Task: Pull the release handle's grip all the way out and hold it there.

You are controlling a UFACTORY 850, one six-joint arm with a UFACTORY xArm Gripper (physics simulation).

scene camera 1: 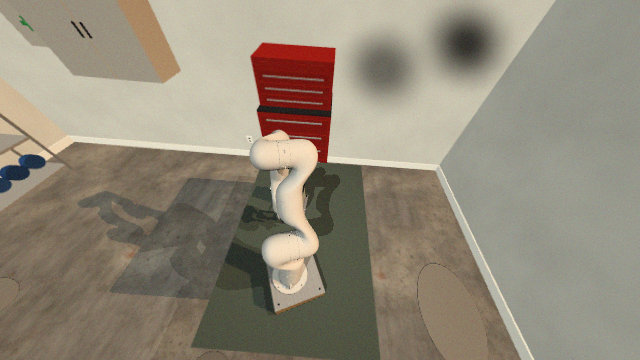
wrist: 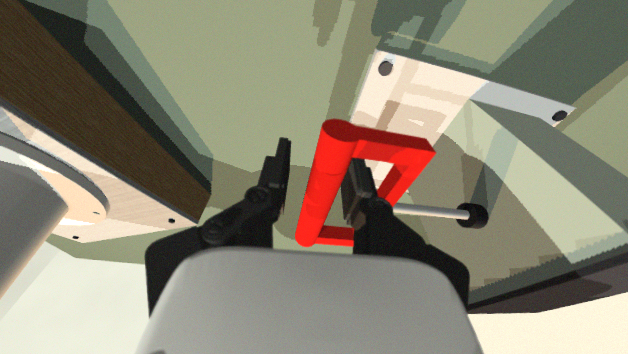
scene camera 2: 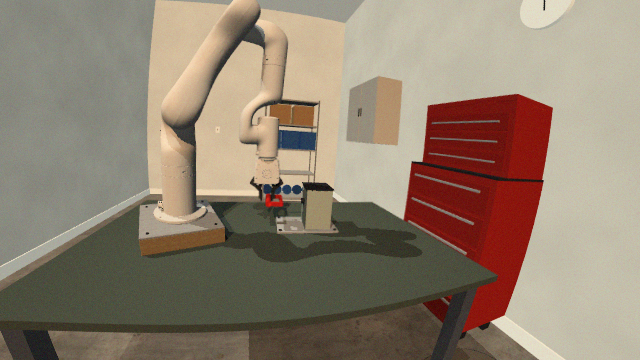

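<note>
The release handle's red grip is a loop with a round bar, standing out from the beige housing. In the wrist view a length of silvery rod shows between the loop and a black collar. My gripper is partly closed around the round bar. Its right finger passes through the loop and lies against the bar's inner side; a narrow gap shows between the left finger and the bar. The arm hides the gripper and grip in scene camera 1.
The housing stands on a pale bolted plate on the green table. The arm's base block stands to the left in scene camera 2. A red tool cabinet stands beyond the table.
</note>
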